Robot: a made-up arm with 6 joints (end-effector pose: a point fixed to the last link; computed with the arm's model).
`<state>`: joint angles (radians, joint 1 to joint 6).
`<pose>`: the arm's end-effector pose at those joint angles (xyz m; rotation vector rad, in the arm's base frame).
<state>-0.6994 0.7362 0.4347 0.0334 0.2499 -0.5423</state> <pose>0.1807 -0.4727 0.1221 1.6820 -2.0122 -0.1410</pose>
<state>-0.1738 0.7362 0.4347 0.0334 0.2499 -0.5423</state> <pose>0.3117 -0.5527 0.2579 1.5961 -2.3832 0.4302</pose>
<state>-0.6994 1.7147 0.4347 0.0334 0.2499 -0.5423</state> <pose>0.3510 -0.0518 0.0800 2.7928 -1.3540 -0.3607</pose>
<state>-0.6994 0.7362 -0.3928 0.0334 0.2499 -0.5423</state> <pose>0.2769 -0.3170 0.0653 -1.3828 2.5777 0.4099</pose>
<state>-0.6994 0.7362 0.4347 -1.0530 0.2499 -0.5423</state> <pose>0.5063 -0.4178 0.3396 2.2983 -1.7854 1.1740</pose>
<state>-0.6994 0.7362 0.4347 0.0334 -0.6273 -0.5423</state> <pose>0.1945 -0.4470 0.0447 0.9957 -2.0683 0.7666</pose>
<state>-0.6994 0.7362 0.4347 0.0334 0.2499 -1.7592</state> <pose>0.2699 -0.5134 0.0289 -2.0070 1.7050 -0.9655</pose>
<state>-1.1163 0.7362 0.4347 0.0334 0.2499 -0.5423</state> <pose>0.0364 -0.4098 0.0788 1.6766 -1.6711 -0.5391</pose>
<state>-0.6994 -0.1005 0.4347 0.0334 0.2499 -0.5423</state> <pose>-0.1277 -0.5892 0.3381 0.6662 -2.1751 0.0319</pose>
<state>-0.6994 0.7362 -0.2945 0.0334 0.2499 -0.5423</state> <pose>0.2606 -0.3338 0.0654 -1.4875 2.6191 0.3920</pose>
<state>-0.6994 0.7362 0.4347 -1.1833 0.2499 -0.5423</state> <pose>0.5253 -0.3955 0.3799 -2.2558 1.6515 -1.2952</pose>
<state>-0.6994 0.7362 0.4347 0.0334 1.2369 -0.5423</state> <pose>0.2017 -0.5554 0.1571 2.2071 -1.5145 -1.2764</pose>
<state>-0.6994 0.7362 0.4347 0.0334 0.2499 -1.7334</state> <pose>0.2670 -0.5130 0.0296 -2.0193 1.7293 -0.9489</pose>
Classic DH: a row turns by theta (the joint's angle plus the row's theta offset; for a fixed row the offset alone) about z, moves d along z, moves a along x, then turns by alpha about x. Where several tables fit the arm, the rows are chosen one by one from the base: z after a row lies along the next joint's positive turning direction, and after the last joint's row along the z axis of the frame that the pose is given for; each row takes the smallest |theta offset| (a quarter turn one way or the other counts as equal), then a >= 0, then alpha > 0; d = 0 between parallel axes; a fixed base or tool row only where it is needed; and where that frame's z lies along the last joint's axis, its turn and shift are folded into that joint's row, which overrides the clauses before.
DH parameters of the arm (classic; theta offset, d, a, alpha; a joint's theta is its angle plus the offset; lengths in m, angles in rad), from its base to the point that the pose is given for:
base (fixed): -0.3494 0.5654 0.1482 1.7906
joint 1: 0 0.1103 -0.0009 -1.7906
joint 2: 0.3494 -0.0121 -0.0016 -1.5708
joint 3: 1.5708 -0.1621 0.0144 1.5708
joint 4: -1.4241 0.0373 0.442 1.2303
joint 5: 0.0338 -0.063 -0.0554 -1.3662
joint 6: -0.1593 0.0062 -0.0994 -1.4414
tool (fixed): 1.6238 0.0647 0 0

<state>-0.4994 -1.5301 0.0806 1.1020 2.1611 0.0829</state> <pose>-0.3708 0.0479 0.2256 -0.5616 1.7471 0.4599</pose>
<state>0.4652 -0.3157 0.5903 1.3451 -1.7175 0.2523</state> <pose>0.1595 -0.2180 0.0031 -1.6947 -1.1399 -0.8648</pose>
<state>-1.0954 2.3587 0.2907 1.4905 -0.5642 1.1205</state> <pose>-0.1664 0.0083 0.3655 0.4915 0.0455 -0.3430</pose>
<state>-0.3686 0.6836 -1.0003 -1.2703 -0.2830 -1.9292</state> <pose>0.2537 -0.7338 0.6398 0.8936 0.7227 -2.5681</pose>
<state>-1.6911 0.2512 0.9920 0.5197 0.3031 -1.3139</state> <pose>-0.2038 -0.6375 0.4865 1.4654 -0.9112 -0.6073</pose>
